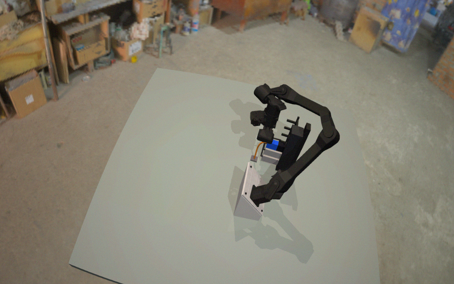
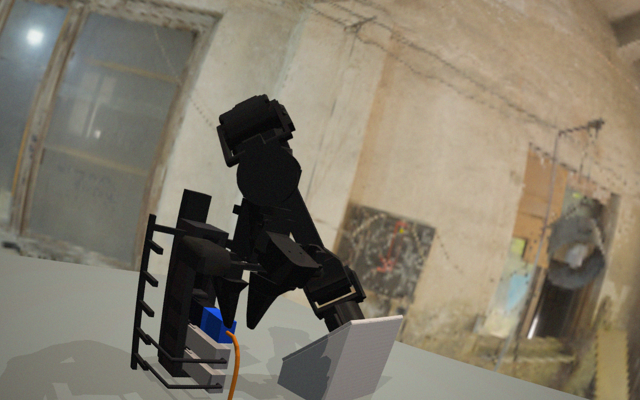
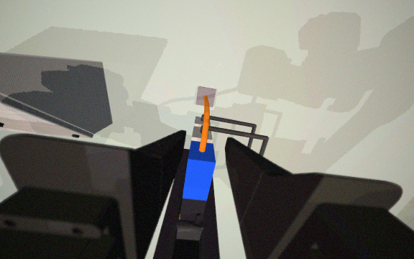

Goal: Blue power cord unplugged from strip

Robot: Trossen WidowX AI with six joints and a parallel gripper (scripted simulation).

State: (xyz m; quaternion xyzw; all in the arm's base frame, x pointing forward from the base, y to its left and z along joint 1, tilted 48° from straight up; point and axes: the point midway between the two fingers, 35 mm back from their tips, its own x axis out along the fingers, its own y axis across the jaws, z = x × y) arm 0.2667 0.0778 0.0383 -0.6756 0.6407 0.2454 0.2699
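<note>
Now: the blue plug 6 cm to the right of my gripper tip and 1 cm below it.
</note>
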